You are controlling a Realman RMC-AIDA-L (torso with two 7-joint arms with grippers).
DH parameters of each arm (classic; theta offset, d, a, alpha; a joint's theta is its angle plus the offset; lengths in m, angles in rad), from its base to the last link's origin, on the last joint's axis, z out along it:
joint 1: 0 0.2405 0 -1.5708
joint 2: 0 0 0 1.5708
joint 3: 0 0.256 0 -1.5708
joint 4: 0 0 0 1.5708
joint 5: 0 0.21 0 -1.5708
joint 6: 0 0 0 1.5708
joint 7: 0 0.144 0 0
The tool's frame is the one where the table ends.
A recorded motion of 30 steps. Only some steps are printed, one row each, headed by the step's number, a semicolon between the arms.
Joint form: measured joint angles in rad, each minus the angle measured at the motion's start. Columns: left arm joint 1, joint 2, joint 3, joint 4, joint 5, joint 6, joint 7; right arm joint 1, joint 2, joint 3, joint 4, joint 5, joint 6, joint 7.
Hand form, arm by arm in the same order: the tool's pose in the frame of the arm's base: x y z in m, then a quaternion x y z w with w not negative. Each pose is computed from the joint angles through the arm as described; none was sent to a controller.
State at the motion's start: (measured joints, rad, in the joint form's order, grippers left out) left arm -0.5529 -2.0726 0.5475 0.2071 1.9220 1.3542 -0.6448; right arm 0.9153 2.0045 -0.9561 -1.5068 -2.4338 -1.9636 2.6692
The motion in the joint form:
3: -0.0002 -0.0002 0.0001 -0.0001 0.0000 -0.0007 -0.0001; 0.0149 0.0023 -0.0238 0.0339 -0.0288 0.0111 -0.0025
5: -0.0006 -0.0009 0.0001 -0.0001 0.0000 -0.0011 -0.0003; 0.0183 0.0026 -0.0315 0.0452 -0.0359 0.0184 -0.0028
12: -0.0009 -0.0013 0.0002 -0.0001 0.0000 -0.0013 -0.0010; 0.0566 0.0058 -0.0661 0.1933 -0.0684 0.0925 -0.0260
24: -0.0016 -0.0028 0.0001 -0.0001 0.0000 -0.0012 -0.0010; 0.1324 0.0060 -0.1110 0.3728 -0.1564 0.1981 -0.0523
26: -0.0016 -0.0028 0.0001 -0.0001 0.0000 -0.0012 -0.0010; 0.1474 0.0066 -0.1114 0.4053 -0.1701 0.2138 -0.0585
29: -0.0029 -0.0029 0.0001 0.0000 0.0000 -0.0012 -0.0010; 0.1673 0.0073 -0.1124 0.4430 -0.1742 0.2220 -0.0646
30: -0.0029 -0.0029 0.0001 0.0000 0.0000 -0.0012 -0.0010; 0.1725 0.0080 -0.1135 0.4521 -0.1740 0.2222 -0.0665
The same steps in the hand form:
3: -0.2871 0.3111 -0.0596 -0.93598 -0.08370 -0.24537 0.23820; 0.0716 0.3763 0.0925 -0.93105 0.32865 -0.06683 0.14376
5: -0.2869 0.3111 -0.0599 -0.93597 -0.08379 -0.24554 0.23803; 0.0719 0.3777 0.0902 -0.93050 0.32927 -0.07091 0.14395
12: -0.2867 0.3112 -0.0601 -0.93595 -0.08406 -0.24571 0.23780; 0.0771 0.3914 0.0678 -0.92741 0.33941 -0.09153 0.12778
24: -0.2861 0.3111 -0.0607 -0.93590 -0.08398 -0.24642 0.23731; 0.0802 0.4107 0.0435 -0.92138 0.33757 -0.13508 0.13732
26: -0.2861 0.3111 -0.0607 -0.93590 -0.08398 -0.24642 0.23731; 0.0806 0.4136 0.0398 -0.92054 0.33735 -0.14096 0.13760
29: -0.2857 0.3115 -0.0607 -0.93595 -0.08335 -0.24659 0.23715; 0.0790 0.4151 0.0348 -0.92098 0.33639 -0.14686 0.13066
30: -0.2857 0.3115 -0.0607 -0.93595 -0.08335 -0.24659 0.23715; 0.0784 0.4150 0.0332 -0.92138 0.33562 -0.14875 0.12766

